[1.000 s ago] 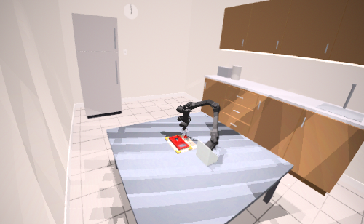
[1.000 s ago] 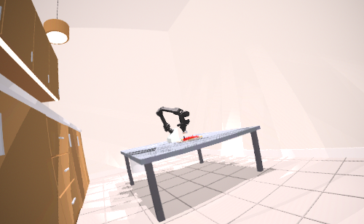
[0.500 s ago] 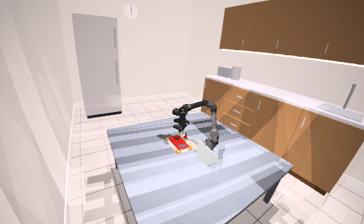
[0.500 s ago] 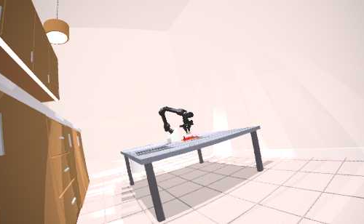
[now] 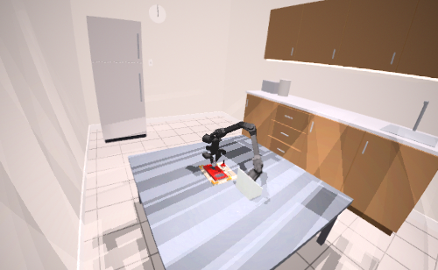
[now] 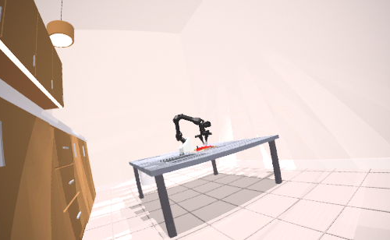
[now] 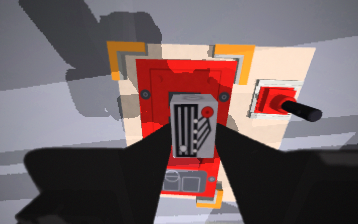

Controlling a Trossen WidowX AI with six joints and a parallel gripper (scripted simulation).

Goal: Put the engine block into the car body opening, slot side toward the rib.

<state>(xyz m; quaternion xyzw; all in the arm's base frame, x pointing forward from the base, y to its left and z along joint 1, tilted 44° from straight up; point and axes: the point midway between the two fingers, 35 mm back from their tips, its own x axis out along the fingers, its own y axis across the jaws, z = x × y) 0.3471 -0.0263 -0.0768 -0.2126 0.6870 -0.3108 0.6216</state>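
The black stem is 10 cm to the right of my gripper tip and 3 cm below it. Round my gripper tip: engine block: 1 cm below.
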